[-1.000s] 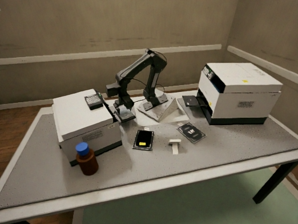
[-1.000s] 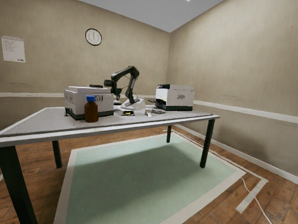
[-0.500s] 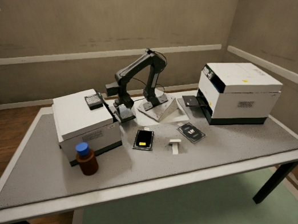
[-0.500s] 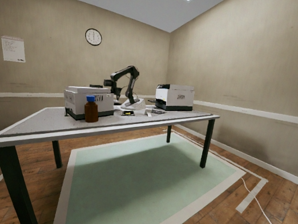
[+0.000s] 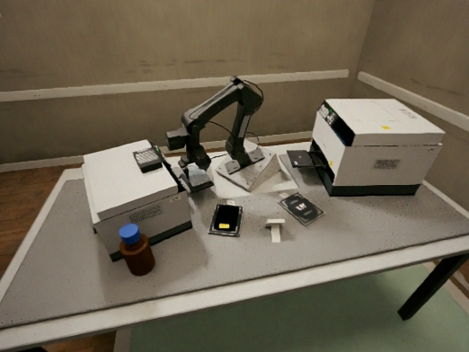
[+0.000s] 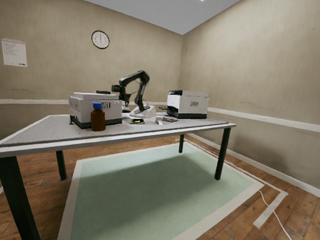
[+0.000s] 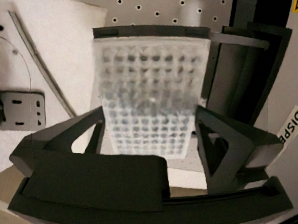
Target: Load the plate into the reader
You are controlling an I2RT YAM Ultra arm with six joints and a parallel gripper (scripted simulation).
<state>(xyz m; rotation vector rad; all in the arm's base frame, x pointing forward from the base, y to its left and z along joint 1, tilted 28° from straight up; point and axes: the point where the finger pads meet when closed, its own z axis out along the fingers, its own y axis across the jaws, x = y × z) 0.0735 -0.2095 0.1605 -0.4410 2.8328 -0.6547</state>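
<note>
The lid is 21 cm ahead of my hand, 8 cm to the left of it and 9 cm below it. From my hand the other things lie so: clear well plate right at my hand; then brown capped bottle 32 cm ahead, 25 cm to the right, 1 cm above; then LP1 pad 21 cm ahead, 8 cm to the left, 10 cm below.
</note>
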